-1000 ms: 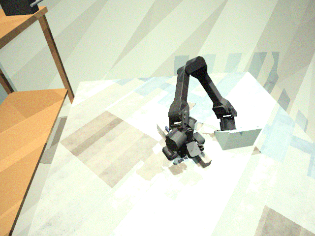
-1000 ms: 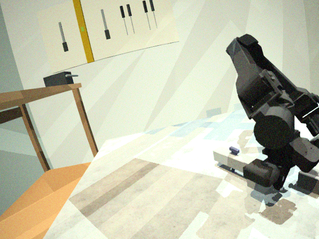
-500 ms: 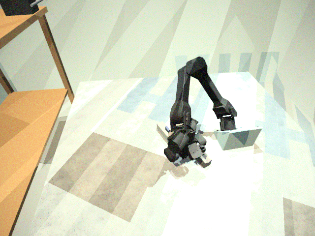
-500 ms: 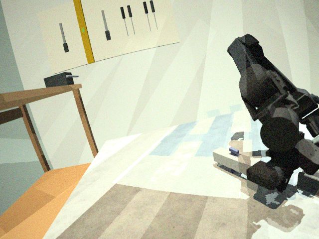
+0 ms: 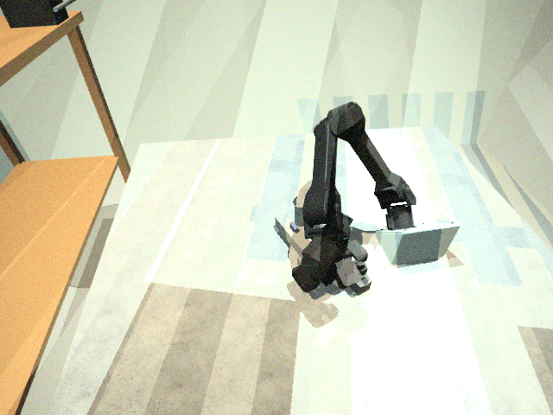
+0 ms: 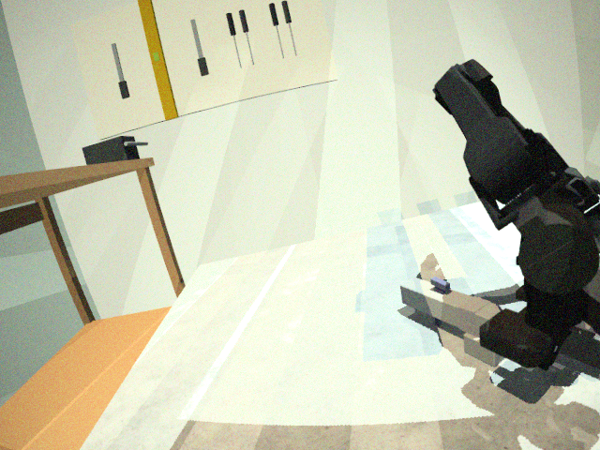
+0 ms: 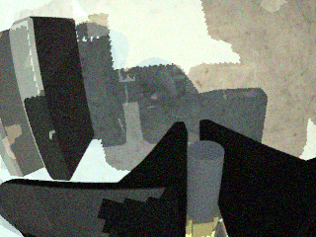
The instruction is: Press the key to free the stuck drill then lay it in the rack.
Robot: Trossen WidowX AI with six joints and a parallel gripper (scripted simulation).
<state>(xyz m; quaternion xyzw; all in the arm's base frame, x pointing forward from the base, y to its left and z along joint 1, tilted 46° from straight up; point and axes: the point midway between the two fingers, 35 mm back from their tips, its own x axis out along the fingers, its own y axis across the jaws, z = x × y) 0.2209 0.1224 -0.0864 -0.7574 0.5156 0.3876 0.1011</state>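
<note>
Now: the drill 30 mm ahead of my gripper tip, 50 mm to the right of it and 30 mm above it. The rest, counted from my gripper tip: fixture block: 70 mm ahead, 120 mm to the right, 20 mm above; blue key: 80 mm ahead, 150 mm to the right, 30 mm above; rack: 80 mm behind, 20 mm to the right.
</note>
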